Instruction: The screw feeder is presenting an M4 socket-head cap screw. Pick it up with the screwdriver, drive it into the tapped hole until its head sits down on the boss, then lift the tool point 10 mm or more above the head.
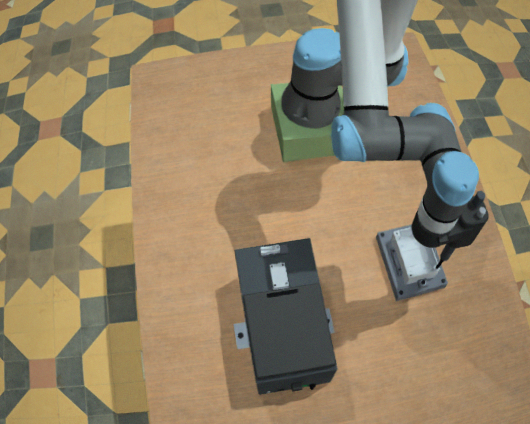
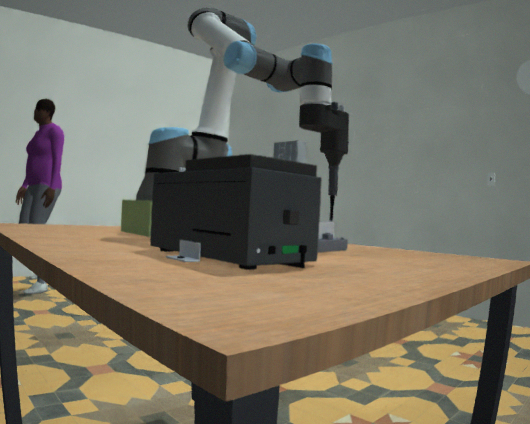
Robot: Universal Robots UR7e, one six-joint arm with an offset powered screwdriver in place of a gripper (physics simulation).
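The screwdriver (image 1: 438, 266) (image 2: 331, 219) points straight down, with its thin black bit at the near right corner of the light grey open box-shaped part (image 1: 416, 256) (image 2: 326, 228). The bit tip is at or close above that corner; any gap is too small to judge. The part sits on a dark grey base plate (image 1: 411, 291) (image 2: 336, 244). No screw can be made out at the tip, and the tapped hole and boss under it cannot be made out. The black screw feeder (image 1: 290, 335) (image 2: 200, 215) stands apart from the tool; no screw can be made out on it.
Metal brackets (image 1: 241, 335) (image 2: 190, 250) stand beside the feeder. A round fitting (image 1: 423, 283) (image 2: 327, 235) rises from the base plate beside the part. The arm stands on a green block (image 1: 307, 145) (image 2: 136, 217) on the wooden table (image 1: 180, 210) (image 2: 200, 300). A person (image 2: 44, 150) stands behind the table.
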